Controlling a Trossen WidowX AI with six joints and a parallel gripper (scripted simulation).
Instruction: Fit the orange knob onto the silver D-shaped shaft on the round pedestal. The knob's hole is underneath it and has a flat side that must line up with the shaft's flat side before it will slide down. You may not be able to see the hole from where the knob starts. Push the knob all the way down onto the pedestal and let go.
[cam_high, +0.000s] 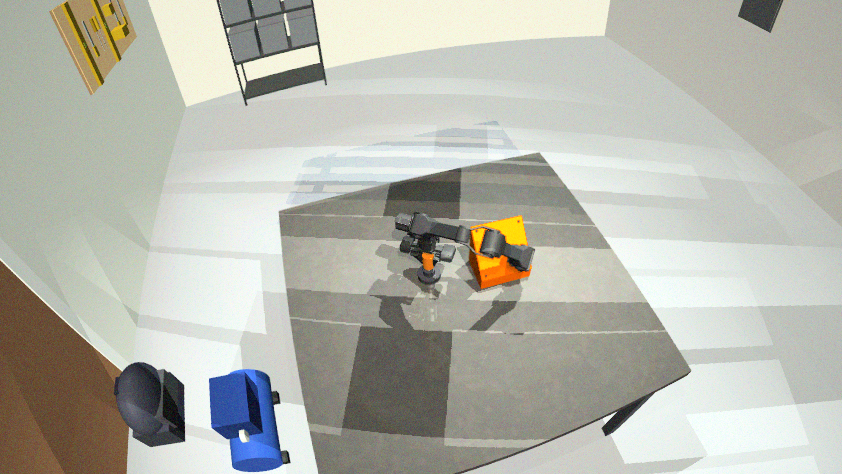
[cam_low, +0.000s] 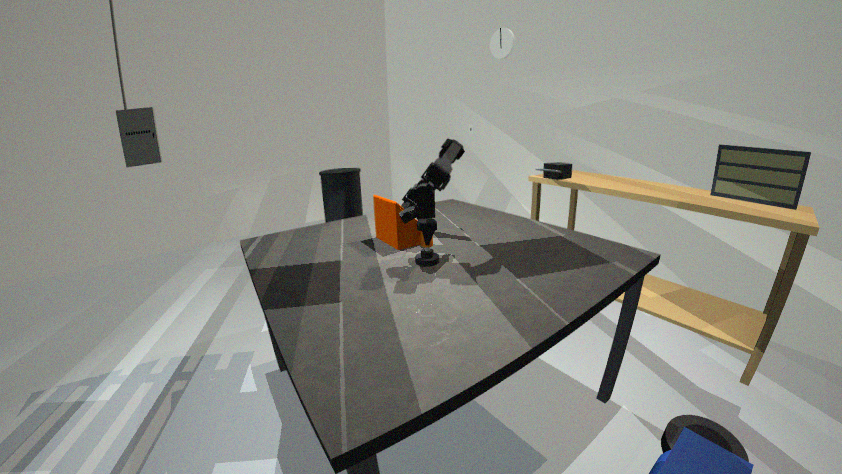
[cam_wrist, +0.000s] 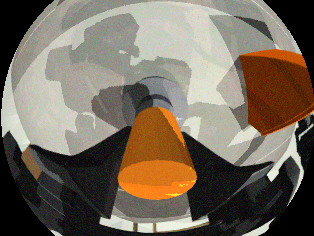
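My gripper tip is 30 mm below the orange knob. Round my gripper tip: round pedestal 40 mm below.
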